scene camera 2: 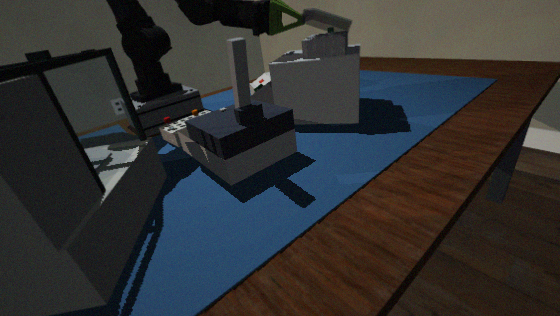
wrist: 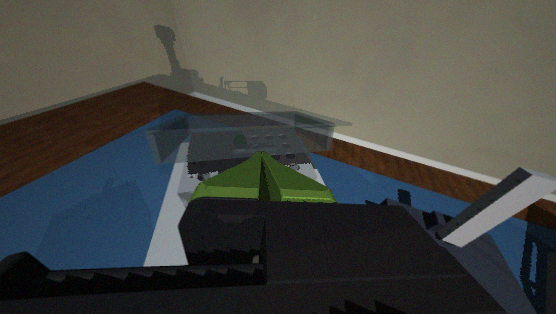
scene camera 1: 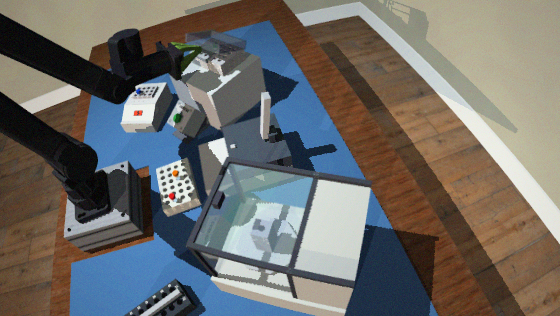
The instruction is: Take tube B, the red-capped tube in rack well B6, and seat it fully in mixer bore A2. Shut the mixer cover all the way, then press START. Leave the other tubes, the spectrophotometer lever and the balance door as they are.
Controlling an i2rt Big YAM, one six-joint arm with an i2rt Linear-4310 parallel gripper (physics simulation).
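Seen in the pictures: gripper, fingertip midpoint: [scene camera 2: 304, 20] [wrist: 260, 158] [scene camera 1: 201, 48]; arm's base, link origin: [scene camera 2: 157, 93] [scene camera 1: 93, 197].
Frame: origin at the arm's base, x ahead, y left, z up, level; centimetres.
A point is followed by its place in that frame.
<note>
The red-capped tube [scene camera 1: 172, 196] @(x 18.6, y -7.5, z -2.0 cm) [scene camera 2: 167, 120] @(x 19.0, y -7.4, z -2.3 cm) stands in the white rack [scene camera 1: 181, 204] @(x 19.5, y -8.5, z -4.7 cm), beside the robot base. The mixer [scene camera 1: 240, 95] @(x 43.0, y 13.9, z -0.5 cm) [scene camera 2: 320, 90] @(x 44.6, y 14.7, z 0.1 cm) is a tall pale box with a tube block on top. Its clear cover [scene camera 1: 227, 42] @(x 43.8, y 17.6, z 14.0 cm) [scene camera 2: 327, 19] @(x 45.2, y 17.5, z 12.9 cm) [wrist: 200, 129] @(x 36.7, y 24.8, z 15.2 cm) is tilted above the block, not flat on it; a green cap [scene camera 2: 330, 30] [wrist: 240, 139] shows at the block. My gripper [scene camera 1: 200, 49] @(x 37.5, y 20.7, z 13.1 cm) [scene camera 2: 302, 19] @(x 37.5, y 20.7, z 13.1 cm) [wrist: 260, 158] @(x 37.5, y 20.7, z 13.1 cm) is shut and empty, its green fingertips at the cover's near edge; contact is unclear. The green START button [scene camera 1: 177, 118] @(x 25.4, y 14.6, z -0.4 cm) is on a small grey box. Bore A2 cannot be made out.
An orange-capped tube [scene camera 1: 175, 173] @(x 20.7, y -1.6, z -1.9 cm) [scene camera 2: 195, 112] @(x 21.3, y -1.5, z -2.2 cm) shares the rack. A white block with a blue-capped tube [scene camera 1: 139, 91] @(x 17.0, y 31.2, z 1.2 cm) stands behind the button box. The spectrophotometer's upright lever [scene camera 1: 265, 116] @(x 43.5, y -5.6, z 8.0 cm) [scene camera 2: 239, 72] @(x 44.5, y -5.1, z 8.2 cm) [wrist: 492, 210] @(x 43.2, y -3.9, z 7.9 cm) and the glass balance [scene camera 1: 332, 225] @(x 42.0, y -35.5, z 13.0 cm) stand nearer the camera in scene view 1.
</note>
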